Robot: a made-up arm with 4 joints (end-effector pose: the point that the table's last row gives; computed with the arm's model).
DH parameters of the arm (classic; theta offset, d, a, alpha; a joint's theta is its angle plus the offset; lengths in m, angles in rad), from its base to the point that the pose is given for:
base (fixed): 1.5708 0.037 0 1.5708
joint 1: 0 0.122 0.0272 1.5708
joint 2: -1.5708 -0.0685 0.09 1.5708
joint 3: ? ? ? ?
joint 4: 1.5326 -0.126 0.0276 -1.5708
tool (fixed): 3.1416 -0.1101 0 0
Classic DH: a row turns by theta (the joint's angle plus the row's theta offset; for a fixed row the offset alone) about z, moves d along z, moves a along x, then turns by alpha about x.
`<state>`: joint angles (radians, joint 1 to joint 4).
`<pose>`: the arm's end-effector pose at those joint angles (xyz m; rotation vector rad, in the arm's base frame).
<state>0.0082 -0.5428 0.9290 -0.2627</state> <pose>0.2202 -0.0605 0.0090 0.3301 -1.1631 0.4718</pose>
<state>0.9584 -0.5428 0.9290 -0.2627</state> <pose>0.2202 -0.0124 -0.0285 1.1439 -1.3286 -0.1196</pose>
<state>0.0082 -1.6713 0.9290 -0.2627</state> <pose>0.2435 0.0786 0.0101 0.9893 -0.8956 1.4474</pose>
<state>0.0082 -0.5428 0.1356 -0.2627</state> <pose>0.1287 -0.1151 -0.0545 0.1160 -0.3906 0.5340</pose>
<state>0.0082 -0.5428 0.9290 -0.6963</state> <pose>0.2368 -0.0508 0.0539 0.4463 -1.5836 0.4103</pose>
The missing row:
joint 3: 1.5326 0 0.0471 3.1416
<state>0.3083 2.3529 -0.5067 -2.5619</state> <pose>0.0355 0.0966 0.1256 -1.9749 -0.6624 -1.3737</pose>
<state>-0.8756 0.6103 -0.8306 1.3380</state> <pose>-0.1153 0.1196 0.0855 0.1236 1.6906 -1.1638</pose>
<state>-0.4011 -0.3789 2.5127 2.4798</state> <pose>0.0898 -0.1137 0.0793 -0.3900 0.0439 0.3802</pose>
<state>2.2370 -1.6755 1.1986 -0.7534</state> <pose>0.2404 -0.1164 0.0799 -1.5410 1.5677 0.8045</pose>
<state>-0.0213 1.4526 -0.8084 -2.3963</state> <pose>-0.0049 0.0272 0.0480 -1.1493 -1.2906 -1.1030</pose>
